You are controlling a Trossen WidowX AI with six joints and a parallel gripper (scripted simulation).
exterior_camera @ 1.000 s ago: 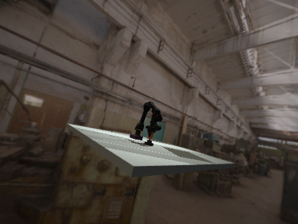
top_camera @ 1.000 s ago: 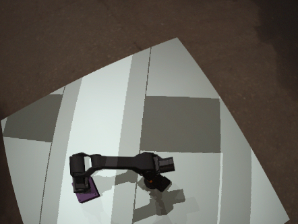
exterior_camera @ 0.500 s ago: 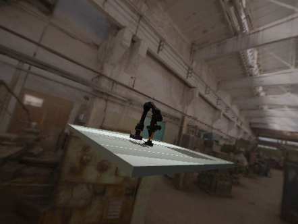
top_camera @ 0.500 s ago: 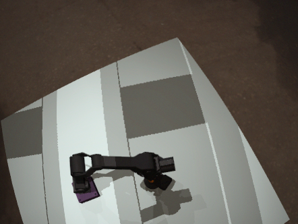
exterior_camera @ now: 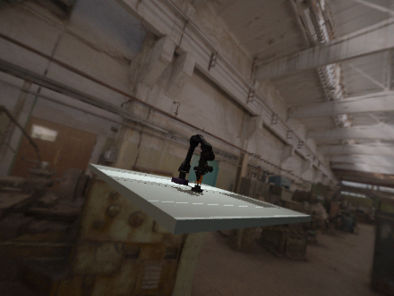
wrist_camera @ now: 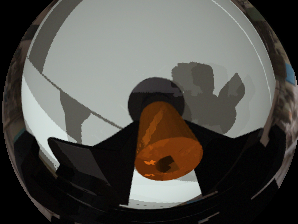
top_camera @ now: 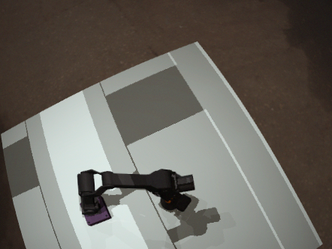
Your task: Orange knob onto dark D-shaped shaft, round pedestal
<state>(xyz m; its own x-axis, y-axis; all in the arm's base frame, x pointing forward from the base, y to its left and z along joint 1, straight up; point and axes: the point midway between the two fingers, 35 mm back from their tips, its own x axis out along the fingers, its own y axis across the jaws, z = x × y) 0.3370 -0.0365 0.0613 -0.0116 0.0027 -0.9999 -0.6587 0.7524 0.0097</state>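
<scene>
Right now the orange knob is 20 mm above my gripper tip. From my gripper tip the other things lie so: dark round pedestal (40 mm below).
</scene>
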